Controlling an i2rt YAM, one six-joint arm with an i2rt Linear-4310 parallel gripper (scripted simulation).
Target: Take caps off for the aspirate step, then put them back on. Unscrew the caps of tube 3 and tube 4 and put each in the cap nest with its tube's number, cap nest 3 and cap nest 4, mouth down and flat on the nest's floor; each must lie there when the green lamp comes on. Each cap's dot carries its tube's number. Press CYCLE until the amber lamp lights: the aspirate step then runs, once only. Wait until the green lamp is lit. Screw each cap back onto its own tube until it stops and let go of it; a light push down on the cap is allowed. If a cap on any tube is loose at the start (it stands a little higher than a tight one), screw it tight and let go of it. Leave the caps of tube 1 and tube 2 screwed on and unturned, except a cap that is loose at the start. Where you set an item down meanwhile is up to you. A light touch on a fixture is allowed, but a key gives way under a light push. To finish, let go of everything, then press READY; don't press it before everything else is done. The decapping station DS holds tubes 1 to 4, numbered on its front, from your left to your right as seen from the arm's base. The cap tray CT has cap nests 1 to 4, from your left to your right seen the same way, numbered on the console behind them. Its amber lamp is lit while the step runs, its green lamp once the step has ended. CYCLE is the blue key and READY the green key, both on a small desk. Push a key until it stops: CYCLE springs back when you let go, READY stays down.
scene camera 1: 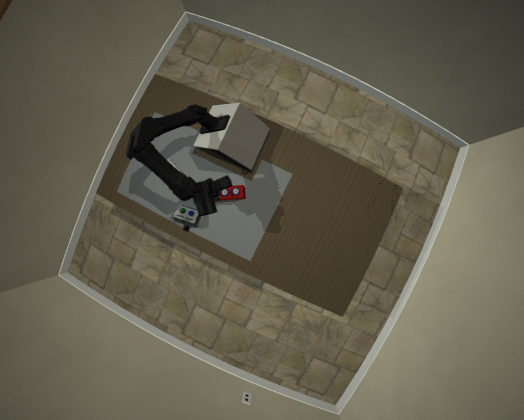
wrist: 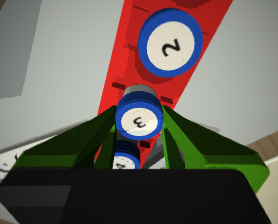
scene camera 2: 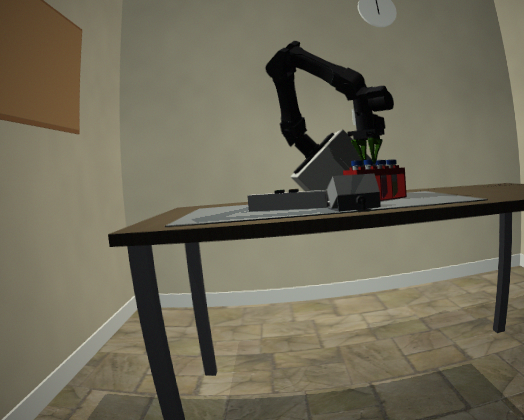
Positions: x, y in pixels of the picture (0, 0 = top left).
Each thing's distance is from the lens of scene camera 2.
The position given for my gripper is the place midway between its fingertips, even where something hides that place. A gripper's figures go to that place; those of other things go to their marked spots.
my gripper [scene camera 2: 369, 163]: 1.21 m
key desk [scene camera 2: 359, 192]: 0.99 m
